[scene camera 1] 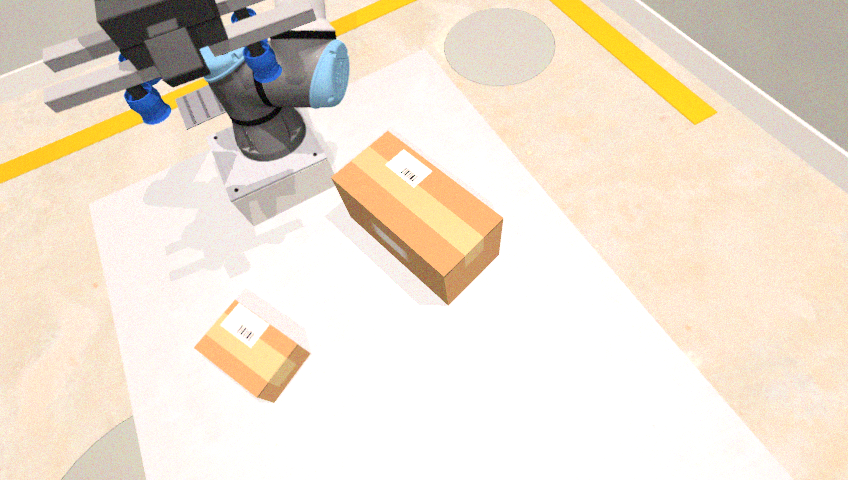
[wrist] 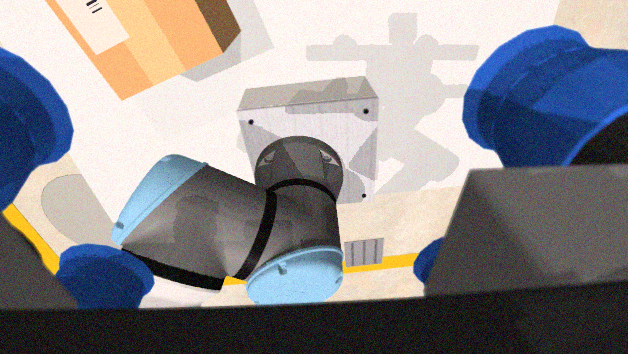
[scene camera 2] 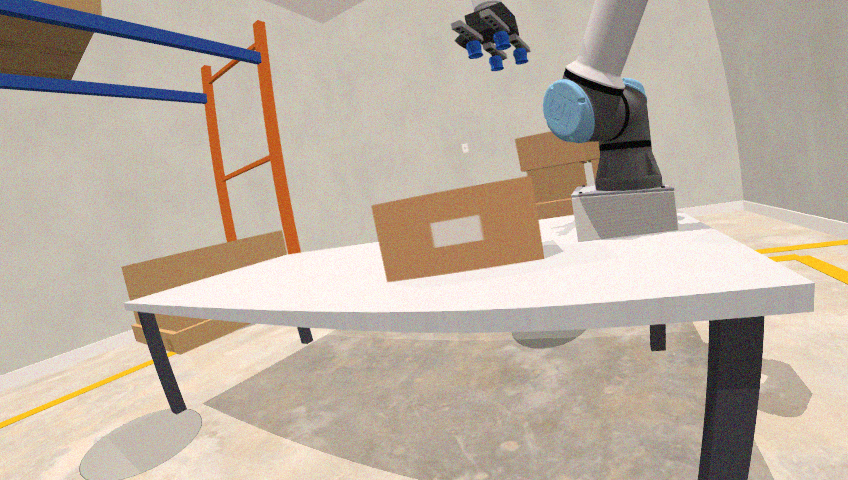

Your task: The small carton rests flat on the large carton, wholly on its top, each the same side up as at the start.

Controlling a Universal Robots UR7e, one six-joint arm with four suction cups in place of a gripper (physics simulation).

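Places are measured from the arm's base along level axes (x ahead, y left, z up), in centimetres.
Pixels of known places: hand at its tool point: (wrist: 277,202) (scene camera 2: 500,58); arm's base at its link origin: (scene camera 1: 272,135) (wrist: 299,172) (scene camera 2: 628,187).
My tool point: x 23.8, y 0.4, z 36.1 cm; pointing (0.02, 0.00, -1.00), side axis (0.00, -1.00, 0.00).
Note:
Ahead of a thing's pixels: the offset from my tool point to its top centre. Level surfaces: height alone.
The large carton @(dx +9.1, dy +20.4, dz -30.4 cm) (scene camera 1: 410,205) (scene camera 2: 410,246) (wrist: 172,30) stands on the white table, tape and label on its upper face, close beside the robot base. The small carton @(dx +19.2, dy -17.8, dz -38.0 cm) (scene camera 1: 241,356) rests apart from it on the table, in the lower left of scene camera 1, tape and label up; it does not show in scene camera 2 or the wrist view. My gripper (scene camera 1: 195,62) (scene camera 2: 498,52) (wrist: 276,190), with four blue suction cups facing down, hangs high above the table on the base side. Its suction is open and nothing hangs from the cups.
The robot base (scene camera 1: 282,193) (scene camera 2: 624,217) (wrist: 310,112) stands on the white table @(dz -45.6 cm) (scene camera 1: 386,380) (scene camera 2: 642,267) (wrist: 200,117). An orange and blue rack (scene camera 2: 276,148) stands behind at the left of scene camera 2. More cartons (scene camera 2: 553,151) stand behind the table.

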